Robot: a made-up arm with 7 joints.
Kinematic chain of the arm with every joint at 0, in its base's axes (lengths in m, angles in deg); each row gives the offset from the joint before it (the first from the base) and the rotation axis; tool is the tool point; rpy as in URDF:
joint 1: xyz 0 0 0.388 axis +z
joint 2: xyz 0 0 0 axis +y
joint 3: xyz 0 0 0.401 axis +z
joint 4: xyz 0.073 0 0 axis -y
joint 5: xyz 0.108 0 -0.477 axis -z
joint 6: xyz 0 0 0 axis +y
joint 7: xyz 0.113 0 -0.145 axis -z
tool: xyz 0 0 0 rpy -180 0 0
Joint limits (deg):
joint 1: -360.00..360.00
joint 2: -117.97..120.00
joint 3: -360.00..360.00
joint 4: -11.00..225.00
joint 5: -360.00..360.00
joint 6: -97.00..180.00
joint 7: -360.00..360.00
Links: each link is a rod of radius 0.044 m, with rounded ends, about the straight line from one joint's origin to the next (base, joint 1, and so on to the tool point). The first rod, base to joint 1, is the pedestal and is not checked.
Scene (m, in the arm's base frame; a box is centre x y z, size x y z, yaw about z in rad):
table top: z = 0
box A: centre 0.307 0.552 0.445 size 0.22 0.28 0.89 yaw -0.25
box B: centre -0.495 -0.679 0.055 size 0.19 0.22 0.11 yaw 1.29
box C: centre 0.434 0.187 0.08 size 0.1 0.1 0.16 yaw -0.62
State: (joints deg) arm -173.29 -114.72 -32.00 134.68 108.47 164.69 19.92
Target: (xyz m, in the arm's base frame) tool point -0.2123 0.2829 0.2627
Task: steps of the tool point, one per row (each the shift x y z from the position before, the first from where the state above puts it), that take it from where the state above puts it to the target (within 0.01 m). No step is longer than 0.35 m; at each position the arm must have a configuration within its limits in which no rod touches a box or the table.
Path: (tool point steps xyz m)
1: -0.0649 0.0257 0.3402
2: -0.2211 -0.0274 0.2629
3: -0.3038 -0.0718 0.1041
4: -0.2811 -0.0877 -0.0749
5: -0.1678 -0.0666 -0.2042
6: -0.0178 -0.0160 -0.2394
7: 0.0370 0.0684 0.1024
8: 0.0537 0.1026 0.0616
9: 0.0426 0.1262 -0.0050
10: 0.0057 0.1158 -0.0818
11: -0.0382 0.0575 -0.1437
12: -0.0603 -0.0392 -0.1666

